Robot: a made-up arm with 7 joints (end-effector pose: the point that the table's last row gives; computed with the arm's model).
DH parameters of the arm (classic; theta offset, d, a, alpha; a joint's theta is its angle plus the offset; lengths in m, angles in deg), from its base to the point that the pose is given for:
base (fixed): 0 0 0 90
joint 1: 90 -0.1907 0 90
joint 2: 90 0 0 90
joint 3: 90 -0.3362 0 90
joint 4: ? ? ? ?
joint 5: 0 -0.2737 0 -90
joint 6: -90 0 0 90
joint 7: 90 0 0 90
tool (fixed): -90 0 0 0
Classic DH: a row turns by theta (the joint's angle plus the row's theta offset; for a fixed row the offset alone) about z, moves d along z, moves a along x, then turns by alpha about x.
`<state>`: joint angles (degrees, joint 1 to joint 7).
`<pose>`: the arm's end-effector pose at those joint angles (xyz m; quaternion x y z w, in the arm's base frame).
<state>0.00 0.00 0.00 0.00 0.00 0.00 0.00</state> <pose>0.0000 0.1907 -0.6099 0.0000 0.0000 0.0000 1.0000</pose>
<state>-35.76 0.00 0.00 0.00 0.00 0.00 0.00</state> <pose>-0.3564 0.1907 -0.4949 0.0000 0.3070 0.0000 0.9517</pose>
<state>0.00 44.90 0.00 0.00 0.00 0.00 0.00</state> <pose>0.0000 0.6212 -0.4320 0.3819 0.0000 0.0000 0.9242</pose>
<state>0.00 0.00 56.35 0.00 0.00 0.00 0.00</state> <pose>0.0000 0.1907 -0.6099 0.0000 0.0000 0.4722 0.8815</pose>
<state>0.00 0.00 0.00 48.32 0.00 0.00 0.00</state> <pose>0.2044 0.1907 -0.5182 0.0000 -0.4093 0.0000 0.9124</pose>
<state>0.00 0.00 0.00 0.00 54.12 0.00 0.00</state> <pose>0.0000 0.1907 -0.6099 0.0000 0.0000 0.4549 0.8905</pose>
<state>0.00 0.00 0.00 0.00 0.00 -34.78 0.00</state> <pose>0.0000 0.1907 -0.6099 0.0000 -0.2989 0.0000 0.9543</pose>
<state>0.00 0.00 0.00 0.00 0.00 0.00 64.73</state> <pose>0.0000 0.1907 -0.6099 -0.5353 0.0000 0.0000 0.8447</pose>
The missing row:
joint 4: 0 0 0 -90
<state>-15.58 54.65 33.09 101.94 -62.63 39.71 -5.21</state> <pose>0.2047 0.5033 -0.1012 0.8721 -0.2258 -0.1980 0.3864</pose>
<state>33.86 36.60 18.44 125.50 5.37 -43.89 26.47</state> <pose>0.2314 0.3530 0.0345 -0.2682 0.8509 0.4134 0.1819</pose>
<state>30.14 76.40 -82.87 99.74 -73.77 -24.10 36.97</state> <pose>0.1938 0.4095 -0.2671 0.0702 0.0691 -0.9936 0.0546</pose>
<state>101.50 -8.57 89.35 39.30 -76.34 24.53 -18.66</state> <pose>0.5559 0.2804 0.1151 0.1395 -0.5684 0.3811 0.7157</pose>
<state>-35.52 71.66 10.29 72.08 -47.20 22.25 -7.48</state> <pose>0.1573 0.6044 -0.2206 0.6482 -0.0527 -0.5823 0.4879</pose>
